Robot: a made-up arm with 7 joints.
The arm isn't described. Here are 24 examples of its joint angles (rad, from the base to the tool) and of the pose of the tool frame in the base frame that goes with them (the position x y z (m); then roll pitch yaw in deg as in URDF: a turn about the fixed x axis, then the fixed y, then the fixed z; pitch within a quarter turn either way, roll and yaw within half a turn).
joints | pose
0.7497 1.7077 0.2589 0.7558 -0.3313 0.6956 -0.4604 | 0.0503 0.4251 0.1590 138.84 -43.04 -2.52
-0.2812 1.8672 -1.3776 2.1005 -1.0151 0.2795 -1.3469 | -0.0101 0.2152 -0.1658 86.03 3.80 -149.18
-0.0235 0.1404 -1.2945 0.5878 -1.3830 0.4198 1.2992 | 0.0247 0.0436 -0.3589 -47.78 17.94 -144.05
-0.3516 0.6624 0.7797 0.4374 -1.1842 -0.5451 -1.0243 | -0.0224 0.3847 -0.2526 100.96 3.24 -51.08
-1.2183 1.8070 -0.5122 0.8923 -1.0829 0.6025 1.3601 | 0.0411 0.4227 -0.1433 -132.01 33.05 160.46
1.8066 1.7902 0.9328 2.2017 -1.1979 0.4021 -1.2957 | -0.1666 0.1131 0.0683 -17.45 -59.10 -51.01
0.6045 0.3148 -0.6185 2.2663 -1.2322 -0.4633 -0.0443 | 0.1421 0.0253 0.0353 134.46 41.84 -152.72
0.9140 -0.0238 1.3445 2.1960 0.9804 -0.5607 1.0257 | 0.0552 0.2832 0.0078 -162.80 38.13 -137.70
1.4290 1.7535 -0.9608 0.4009 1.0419 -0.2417 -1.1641 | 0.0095 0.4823 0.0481 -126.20 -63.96 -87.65
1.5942 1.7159 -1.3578 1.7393 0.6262 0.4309 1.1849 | 0.1894 0.2665 0.0501 20.99 -36.01 -70.59
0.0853 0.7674 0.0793 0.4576 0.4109 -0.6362 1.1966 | 0.1177 0.3661 -0.2443 13.22 -63.00 -49.06
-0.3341 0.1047 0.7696 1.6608 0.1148 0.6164 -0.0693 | 0.1064 0.2769 -0.1710 20.54 -48.71 29.51
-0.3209 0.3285 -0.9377 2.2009 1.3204 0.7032 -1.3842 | 0.0747 -0.0131 -0.1072 -12.18 -14.31 -4.27
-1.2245 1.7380 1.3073 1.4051 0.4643 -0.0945 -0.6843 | 0.2437 0.2726 0.0281 137.00 -23.42 -97.85
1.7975 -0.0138 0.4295 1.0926 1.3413 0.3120 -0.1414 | 0.2184 0.1883 0.2318 -154.72 3.14 91.47
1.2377 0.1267 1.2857 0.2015 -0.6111 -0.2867 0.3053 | 0.3530 0.2004 -0.1091 -105.68 -58.36 116.26
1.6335 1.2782 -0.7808 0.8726 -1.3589 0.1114 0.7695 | 0.1928 0.3678 0.1315 93.07 28.54 -21.96
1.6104 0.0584 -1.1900 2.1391 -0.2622 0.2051 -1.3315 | 0.0523 -0.0574 0.0707 -169.09 23.39 169.61
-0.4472 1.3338 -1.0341 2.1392 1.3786 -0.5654 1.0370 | 0.0138 0.1176 -0.1894 -113.73 -33.75 25.38
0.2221 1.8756 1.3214 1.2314 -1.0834 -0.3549 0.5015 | -0.0079 0.2760 0.2665 148.53 20.00 -24.60
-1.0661 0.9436 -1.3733 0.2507 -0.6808 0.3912 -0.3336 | -0.2253 0.3835 -0.1366 -45.37 2.22 -158.44
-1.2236 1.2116 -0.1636 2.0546 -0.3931 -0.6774 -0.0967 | 0.0171 0.1571 -0.1972 51.99 -59.86 -131.49
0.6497 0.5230 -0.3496 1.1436 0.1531 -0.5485 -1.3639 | 0.3027 0.1786 -0.0889 -141.02 -44.43 -150.82
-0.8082 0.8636 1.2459 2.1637 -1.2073 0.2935 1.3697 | 0.1156 0.2537 0.0302 63.71 33.40 -36.14
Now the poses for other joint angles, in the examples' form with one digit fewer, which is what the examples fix.
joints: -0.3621 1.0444 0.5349 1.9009 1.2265 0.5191 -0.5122
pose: 0.183 0.244 -0.021 10.1 -74.2 15.0
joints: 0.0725 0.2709 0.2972 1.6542 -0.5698 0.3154 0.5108
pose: 0.217 0.211 -0.107 61.4 -45.0 -62.0
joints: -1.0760 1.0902 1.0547 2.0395 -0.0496 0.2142 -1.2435
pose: 0.152 0.246 -0.027 161.2 -10.5 -80.3
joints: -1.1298 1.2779 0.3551 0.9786 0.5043 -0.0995 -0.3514
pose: 0.053 0.402 -0.163 69.6 -8.4 -35.5
